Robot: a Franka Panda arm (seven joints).
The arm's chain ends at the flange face. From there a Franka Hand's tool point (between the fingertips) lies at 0.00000 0.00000 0.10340 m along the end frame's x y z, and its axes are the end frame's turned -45 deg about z.
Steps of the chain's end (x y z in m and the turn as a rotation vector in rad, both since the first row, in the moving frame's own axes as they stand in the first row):
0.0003 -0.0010 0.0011 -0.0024 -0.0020 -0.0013
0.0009 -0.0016 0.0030 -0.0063 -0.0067 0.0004
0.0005 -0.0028 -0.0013 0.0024 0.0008 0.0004
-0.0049 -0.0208 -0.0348 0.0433 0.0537 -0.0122
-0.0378 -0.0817 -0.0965 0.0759 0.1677 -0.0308
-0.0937 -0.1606 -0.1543 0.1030 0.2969 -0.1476
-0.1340 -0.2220 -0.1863 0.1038 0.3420 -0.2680
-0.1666 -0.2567 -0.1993 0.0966 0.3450 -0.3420
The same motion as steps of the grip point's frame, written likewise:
0.0006 -0.0005 0.0011 -0.0003 -0.0031 -0.0013
0.0008 -0.0005 0.0030 0.0003 -0.0092 0.0004
0.0026 -0.0017 -0.0013 0.0011 0.0023 0.0004
0.0183 -0.0175 -0.0350 -0.0074 0.0686 -0.0122
0.0489 -0.0781 -0.0982 -0.0649 0.1723 -0.0308
0.0770 -0.1681 -0.1594 -0.1371 0.2828 -0.1476
0.0960 -0.2392 -0.1928 -0.1684 0.3152 -0.2680
0.0977 -0.2873 -0.2058 -0.1756 0.3123 -0.3420

